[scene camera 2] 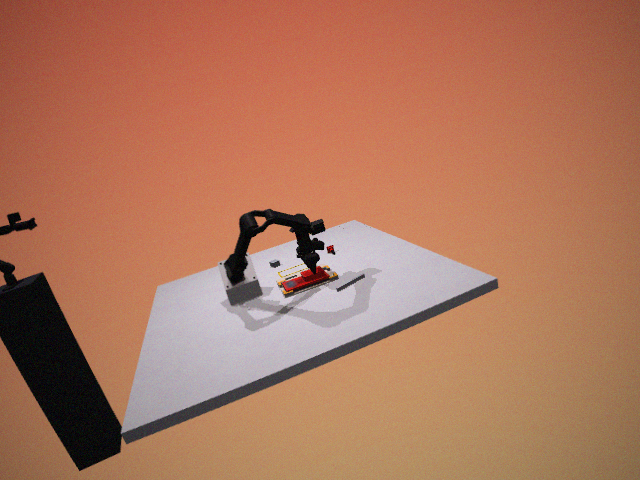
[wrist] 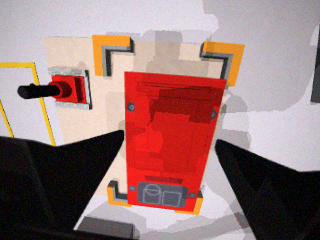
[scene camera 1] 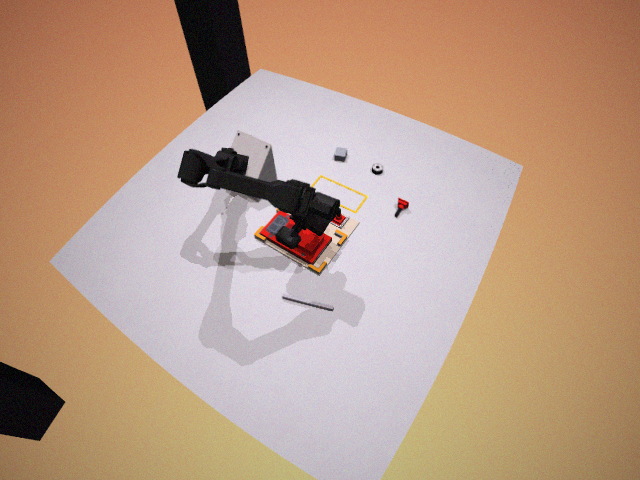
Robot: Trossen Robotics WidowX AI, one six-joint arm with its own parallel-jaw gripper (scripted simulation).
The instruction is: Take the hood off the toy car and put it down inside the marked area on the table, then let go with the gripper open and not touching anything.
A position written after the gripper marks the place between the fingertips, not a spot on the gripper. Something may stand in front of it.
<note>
The gripper (scene camera 1: 305,235) is open, holding nothing.
The gripper also shows in the wrist view (wrist: 169,139).
</note>
